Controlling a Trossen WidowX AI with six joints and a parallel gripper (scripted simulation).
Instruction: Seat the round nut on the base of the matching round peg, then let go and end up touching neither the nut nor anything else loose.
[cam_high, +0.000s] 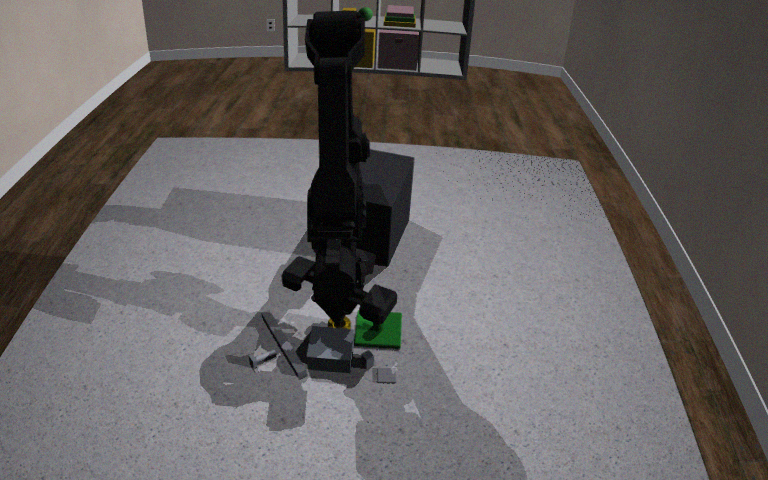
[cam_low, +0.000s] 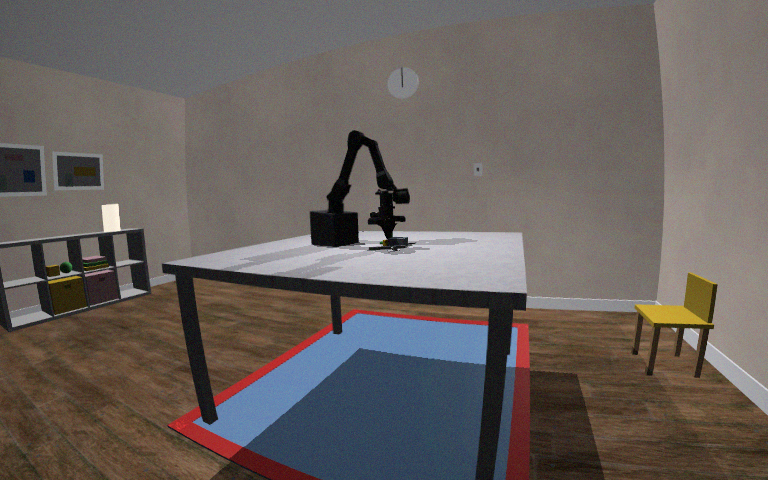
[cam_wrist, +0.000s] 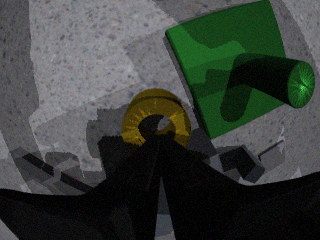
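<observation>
Now: hand 50 mm short of the grey block, 40 mm above it and 20 mm to the left of it. Also, from my hand: thin bar (100 mm to the right, 60 mm below, 20 mm ahead); small grey square (100 mm ahead, 70 mm to the left, 60 mm below); small dark piece (70 mm ahead, 50 mm below, 40 mm to the left).
</observation>
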